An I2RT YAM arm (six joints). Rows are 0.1 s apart.
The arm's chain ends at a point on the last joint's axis. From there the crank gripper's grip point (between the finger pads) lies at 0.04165 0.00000 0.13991 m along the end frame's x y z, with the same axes.
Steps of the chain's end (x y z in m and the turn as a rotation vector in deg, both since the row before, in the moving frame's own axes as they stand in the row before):
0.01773 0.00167 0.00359 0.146 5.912 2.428
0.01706 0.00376 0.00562 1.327 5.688 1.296
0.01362 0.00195 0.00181 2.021 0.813 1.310
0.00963 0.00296 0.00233 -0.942 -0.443 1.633
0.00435 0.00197 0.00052 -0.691 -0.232 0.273
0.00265 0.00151 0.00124 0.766 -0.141 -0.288
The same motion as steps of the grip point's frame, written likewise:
0.03189 0.00339 -0.00144 0.146 5.912 2.428
0.03075 0.00167 0.00078 1.327 5.688 1.296
0.01565 -0.00200 0.00113 2.021 0.813 1.310
0.00850 0.00643 0.00262 -0.942 -0.443 1.633
0.00378 0.00386 0.00068 -0.691 -0.232 0.273
0.00230 -0.00057 0.00133 0.766 -0.141 -0.288

